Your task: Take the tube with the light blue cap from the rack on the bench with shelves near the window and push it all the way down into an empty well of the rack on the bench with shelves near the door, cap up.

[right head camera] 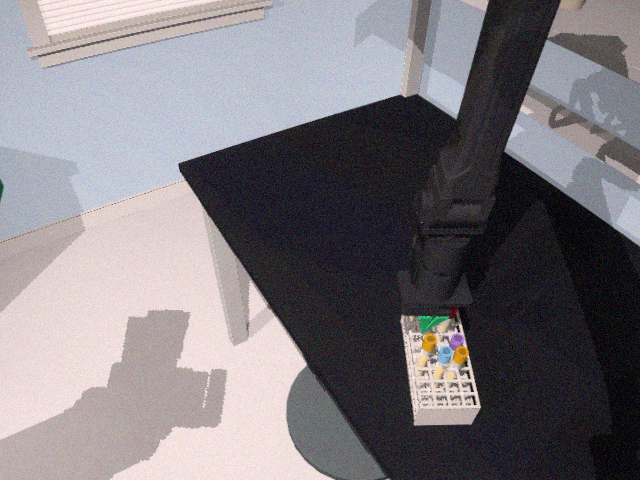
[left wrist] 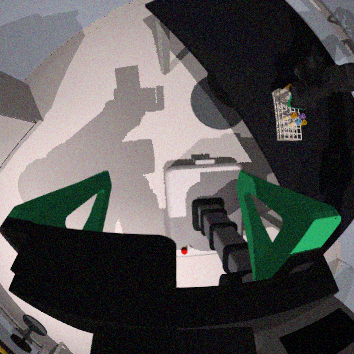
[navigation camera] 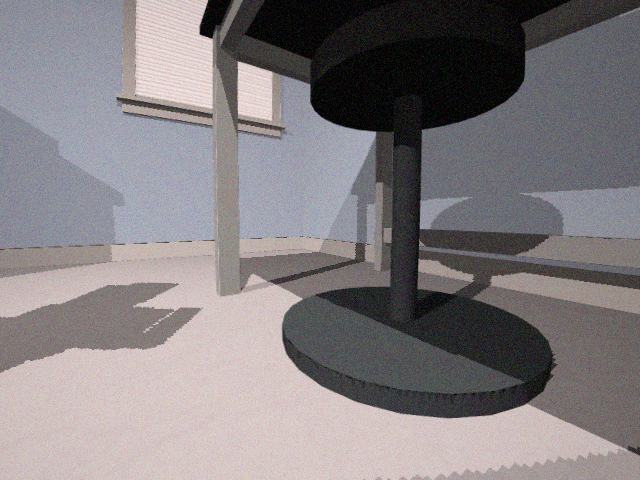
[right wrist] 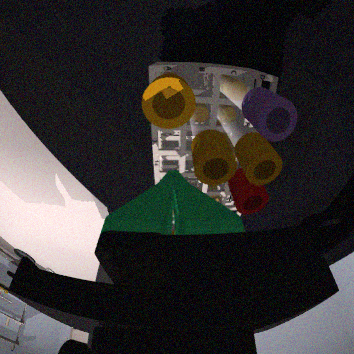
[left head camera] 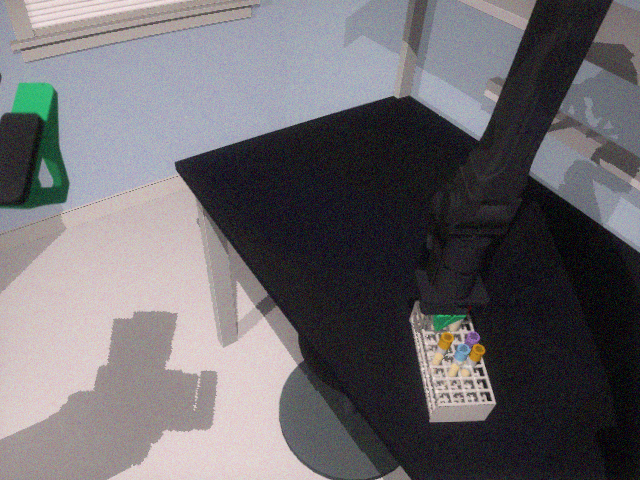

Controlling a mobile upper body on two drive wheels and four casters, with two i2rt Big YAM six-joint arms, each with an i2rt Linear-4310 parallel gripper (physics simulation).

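Frame: origin at the left arm's base, x ahead, y right, z down, level; metres.
Where they show: left gripper, between the fingertips: (left wrist: 173,177); right gripper, between the fingertips: (right head camera: 422,329) (left wrist: 287,104) (right wrist: 172,177) (left head camera: 436,327).
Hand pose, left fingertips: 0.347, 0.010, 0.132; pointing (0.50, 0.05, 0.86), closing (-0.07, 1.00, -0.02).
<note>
Things, the pixels of their centre, and the offset from my left fingertips, as dx, dy, dz. "spot": a spot on its surface instead. Level surfaces: height alone.
- tube with the light blue cap, middle of its body: (right head camera: 438,371) (left head camera: 454,369) (left wrist: 290,123) +0.127, +0.454, +0.452
- white rack, middle of its body: (right wrist: 201,166) (right head camera: 436,360) (left head camera: 448,358) (left wrist: 286,114) +0.169, +0.464, +0.487
- black bench, height of its surface: dz +0.516
- round stool, a spot on its surface: (navigation camera: 413,67) spot: +0.351, +0.375, +0.845
The tube with the light blue cap (left head camera: 462,352) (right head camera: 444,354) (left wrist: 298,121) stands in the white rack (left head camera: 461,411) (right head camera: 445,416) (right wrist: 215,66), in its near half, among two orange-capped tubes and a purple-capped one. It does not show in the right wrist view. My right gripper (right wrist: 172,177) is shut with its green fingertips together and nothing between them. It is low over the rack's far half, beyond the light blue cap, in both head views. My left gripper (left wrist: 173,177) is open and empty, high above the floor, away from the bench. The rack by the door does not show.
The rack stands on the black bench (left head camera: 310,206) (right head camera: 310,206). In the right wrist view, orange caps (right wrist: 169,102), a purple cap (right wrist: 270,115) and a red cap (right wrist: 248,194) stand close to the right fingers. A round stool (navigation camera: 413,67) stands under the bench edge.
</note>
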